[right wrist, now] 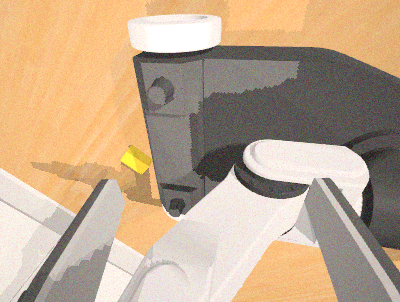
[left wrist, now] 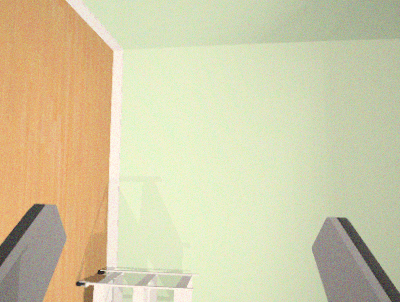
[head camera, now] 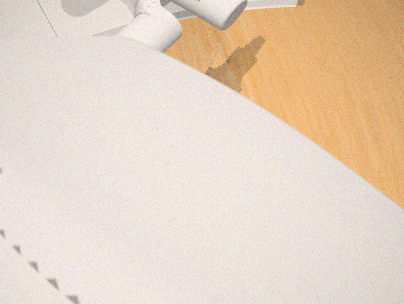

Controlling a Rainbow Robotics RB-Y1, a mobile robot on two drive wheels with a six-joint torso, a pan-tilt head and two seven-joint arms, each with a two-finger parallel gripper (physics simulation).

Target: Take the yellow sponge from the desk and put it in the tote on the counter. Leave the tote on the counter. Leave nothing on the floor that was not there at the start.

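Places are measured from the robot's base along level axes (x left, y ahead, z down), in centimetres.
Where they show: left gripper, fingertip midpoint: (left wrist: 193, 227); right gripper, fingertip midpoint: (right wrist: 212, 190).
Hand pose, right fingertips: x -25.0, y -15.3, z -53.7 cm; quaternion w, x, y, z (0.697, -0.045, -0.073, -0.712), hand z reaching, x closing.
Note:
Each offset is from my right fingertips to the centre of the thing. "spot": to the spot under its first point.
The yellow sponge @[dx +44.1, dy +37.7, dz +51.4 cm] (right wrist: 136, 159) lies on the wooden floor in the right wrist view, close beside the robot's dark base. It does not show in the head view or the left wrist view. My left gripper (left wrist: 193, 227) is open and empty, with the green wall and floor beyond its fingers. My right gripper (right wrist: 212, 190) is open and empty; the robot's own base and white body parts show beyond its fingers, and the sponge lies beyond the tip of its finger at the picture's left. The tote and the desk do not show in these views.
The robot's white body covers much of the head view; part of my left arm (head camera: 155, 30) shows at its top, near the white cabinet base (head camera: 272, 4). A white rack @[spot: dx -129.1, dy +135.5, dz +10.8 cm] (left wrist: 145, 280) stands by the green wall (left wrist: 250, 125). A white cabinet (right wrist: 25, 240) stands at the right wrist view's lower left.

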